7 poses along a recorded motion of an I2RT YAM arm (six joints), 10 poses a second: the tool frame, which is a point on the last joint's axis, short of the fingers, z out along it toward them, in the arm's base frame.
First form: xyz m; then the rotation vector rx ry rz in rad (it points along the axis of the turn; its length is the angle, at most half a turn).
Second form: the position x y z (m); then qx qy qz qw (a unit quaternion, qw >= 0). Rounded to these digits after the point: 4 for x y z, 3 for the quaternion.
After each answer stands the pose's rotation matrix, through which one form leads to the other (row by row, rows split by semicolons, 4 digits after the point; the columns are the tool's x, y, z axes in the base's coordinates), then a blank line. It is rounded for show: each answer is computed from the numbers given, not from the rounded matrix.
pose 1, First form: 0.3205, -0.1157, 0.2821, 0.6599, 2.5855, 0.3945
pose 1, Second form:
0.3205, -0.1157, 0.2821, 0.239, 0.935, 0.143, 0.220
-0.7891 0.3834 0.4800; 0.5091 0.8454 0.1616; -0.3438 0.3719 -0.8622

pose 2, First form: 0.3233, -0.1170, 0.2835, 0.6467, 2.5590, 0.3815
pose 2, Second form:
0.3233, -0.1170, 0.2835, 0.236, 0.933, 0.139, 0.235
-0.7783 0.3743 0.5041; 0.5050 0.8502 0.1485; -0.3731 0.3702 -0.8508

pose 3, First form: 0.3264, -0.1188, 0.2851, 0.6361, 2.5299, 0.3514
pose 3, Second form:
0.3264, -0.1188, 0.2851, 0.234, 0.930, 0.129, 0.252
-0.7637 0.3699 0.5291; 0.5001 0.8572 0.1225; -0.4083 0.3582 -0.8397

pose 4, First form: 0.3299, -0.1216, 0.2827, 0.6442, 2.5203, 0.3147
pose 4, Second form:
0.3299, -0.1216, 0.2827, 0.238, 0.929, 0.116, 0.258
-0.7543 0.3817 0.5341; 0.5013 0.8602 0.0933; -0.4239 0.3381 -0.8402

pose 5, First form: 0.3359, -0.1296, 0.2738, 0.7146, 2.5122, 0.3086
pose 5, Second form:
0.3359, -0.1296, 0.2738, 0.263, 0.924, 0.114, 0.253
-0.7338 0.4284 0.5273; 0.5433 0.8360 0.0768; -0.4079 0.3428 -0.8462

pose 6, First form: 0.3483, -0.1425, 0.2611, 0.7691, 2.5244, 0.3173
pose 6, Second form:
0.3483, -0.1425, 0.2611, 0.281, 0.922, 0.116, 0.239
-0.7275 0.4626 0.5067; 0.5736 0.8153 0.0792; -0.3765 0.3483 -0.8584

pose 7, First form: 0.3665, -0.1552, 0.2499, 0.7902, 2.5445, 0.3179
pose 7, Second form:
0.3665, -0.1552, 0.2499, 0.287, 0.923, 0.115, 0.227
-0.7323 0.4773 0.4857; 0.5821 0.8089 0.0828; -0.3534 0.3434 -0.8702

